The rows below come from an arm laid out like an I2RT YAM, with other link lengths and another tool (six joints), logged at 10 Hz.
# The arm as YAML. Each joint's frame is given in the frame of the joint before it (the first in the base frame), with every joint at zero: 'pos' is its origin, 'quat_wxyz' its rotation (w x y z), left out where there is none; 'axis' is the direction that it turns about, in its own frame. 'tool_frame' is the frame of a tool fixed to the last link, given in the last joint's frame.
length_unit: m
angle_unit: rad
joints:
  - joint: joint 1
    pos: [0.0, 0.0, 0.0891]
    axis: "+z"
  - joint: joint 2
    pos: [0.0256, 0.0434, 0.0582]
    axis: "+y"
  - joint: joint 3
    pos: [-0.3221, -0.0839, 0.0]
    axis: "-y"
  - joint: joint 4
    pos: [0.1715, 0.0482, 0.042]
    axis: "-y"
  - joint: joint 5
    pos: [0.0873, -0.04, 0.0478]
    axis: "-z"
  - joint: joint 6
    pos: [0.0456, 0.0, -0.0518]
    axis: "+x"
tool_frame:
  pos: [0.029, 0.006, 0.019]
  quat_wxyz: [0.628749, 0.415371, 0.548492, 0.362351]
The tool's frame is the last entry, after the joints.
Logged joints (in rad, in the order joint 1, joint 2, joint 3, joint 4, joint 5, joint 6), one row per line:
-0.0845 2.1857 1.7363 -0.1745 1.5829 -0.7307
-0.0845 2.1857 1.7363 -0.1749 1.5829 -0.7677
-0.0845 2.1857 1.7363 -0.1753 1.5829 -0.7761
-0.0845 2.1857 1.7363 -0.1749 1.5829 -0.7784
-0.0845 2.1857 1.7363 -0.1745 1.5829 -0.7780
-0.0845 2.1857 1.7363 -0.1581 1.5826 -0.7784
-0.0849 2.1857 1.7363 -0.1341 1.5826 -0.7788
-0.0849 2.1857 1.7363 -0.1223 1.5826 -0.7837
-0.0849 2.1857 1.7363 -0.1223 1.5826 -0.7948
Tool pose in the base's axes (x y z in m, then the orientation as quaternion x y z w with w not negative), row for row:
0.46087 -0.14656 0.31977 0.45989 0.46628 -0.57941 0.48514
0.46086 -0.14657 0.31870 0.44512 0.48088 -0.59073 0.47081
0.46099 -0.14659 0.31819 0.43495 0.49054 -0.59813 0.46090
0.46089 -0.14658 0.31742 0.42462 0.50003 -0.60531 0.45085
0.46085 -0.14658 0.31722 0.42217 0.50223 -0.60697 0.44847
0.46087 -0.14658 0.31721 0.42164 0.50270 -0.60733 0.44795
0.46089 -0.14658 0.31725 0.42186 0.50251 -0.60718 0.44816
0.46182 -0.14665 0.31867 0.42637 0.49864 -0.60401 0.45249
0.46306 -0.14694 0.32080 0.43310 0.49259 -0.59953 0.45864
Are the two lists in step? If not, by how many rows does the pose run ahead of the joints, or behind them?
The pose runs 2 rows behind the joints: the pose in row i belongs to the joints in row i - 2.
